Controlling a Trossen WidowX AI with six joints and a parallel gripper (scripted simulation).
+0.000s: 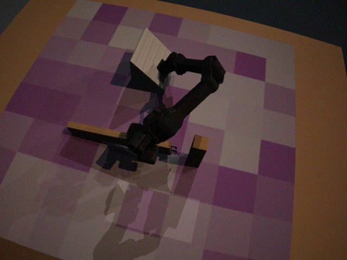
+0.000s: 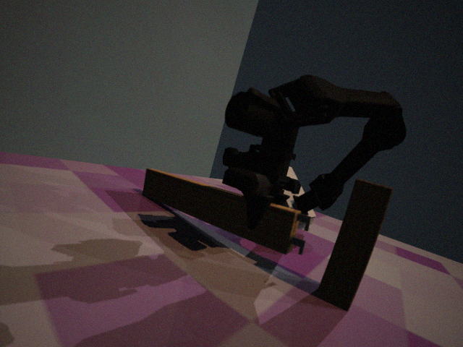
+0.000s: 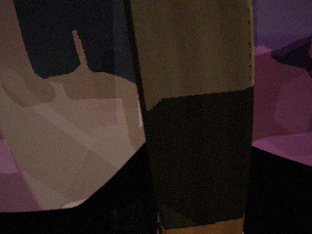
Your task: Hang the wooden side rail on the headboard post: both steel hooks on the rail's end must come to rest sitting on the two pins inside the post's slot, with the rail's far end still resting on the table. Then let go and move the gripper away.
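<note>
My gripper tip is now 20 mm past the headboard post, 160 mm to the right of it and 40 mm below it.
</note>
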